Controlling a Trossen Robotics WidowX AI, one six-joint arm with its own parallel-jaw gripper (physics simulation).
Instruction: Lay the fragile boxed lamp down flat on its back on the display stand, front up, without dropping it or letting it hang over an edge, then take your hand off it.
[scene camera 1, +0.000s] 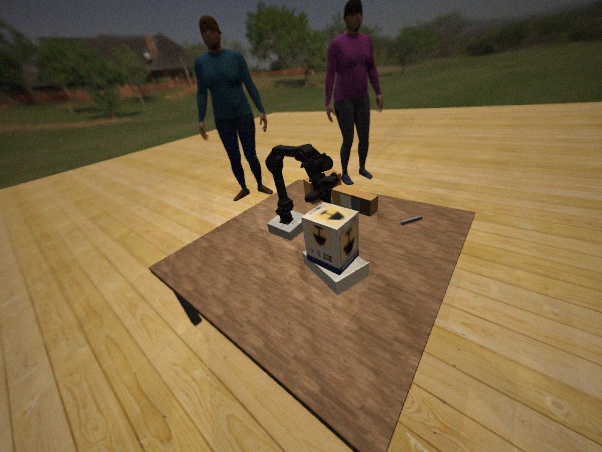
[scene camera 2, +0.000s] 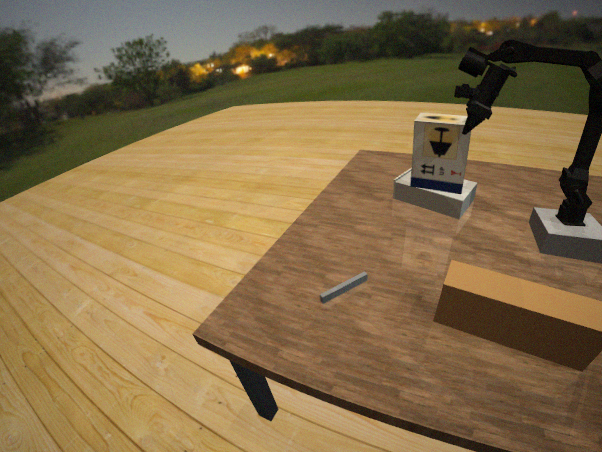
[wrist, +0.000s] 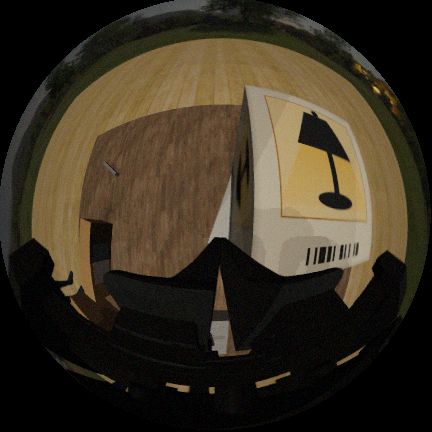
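Where they show: gripper, between the fingertips: (scene camera 1: 330, 205) (scene camera 2: 463, 134) (wrist: 218, 242); arm's base, origin of its link: (scene camera 1: 286, 220) (scene camera 2: 569, 220).
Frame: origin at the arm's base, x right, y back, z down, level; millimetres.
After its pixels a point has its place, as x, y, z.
Observation:
The boxed lamp (scene camera 1: 331, 238) @(298, -426, -181) (scene camera 2: 440, 154) @(138, -398, -130) (wrist: 310, 175) @(180, -377, -230) is a white box with lamp pictures and a blue band at its foot. It stands upright on the display stand (scene camera 1: 338, 286) @(343, -464, 19) (scene camera 2: 430, 201) @(123, -415, 33) (wrist: 222, 215) @(117, -375, -3), a low pale block, and is turned at an angle to it. My gripper (scene camera 2: 466, 132) @(106, -341, -207) (wrist: 218, 242) @(106, -341, -207) is shut and empty. In the second scene view its tips are at the box's upper right edge, near the top; whether they touch it I cannot tell. In the first scene view the fingertips are hidden behind the box.
The arm's pale base block (scene camera 1: 285, 229) @(74, -39, 7) (scene camera 2: 565, 240) @(-92, -53, 11) stands on the brown table (scene camera 1: 240, 280) @(445, -10, 66) (scene camera 2: 300, 320) @(-407, -718, 66). A long orange-brown box (scene camera 1: 367, 201) @(-292, -393, -33) (scene camera 2: 520, 305) @(-402, -301, -44) and a thin grey bar (scene camera 1: 411, 220) @(-291, -642, 51) (scene camera 2: 344, 287) @(-306, -640, 48) (wrist: 111, 169) @(-277, -623, 46) lie on it. Two people (scene camera 1: 230, 95) (scene camera 1: 353, 75) stand beyond the table.

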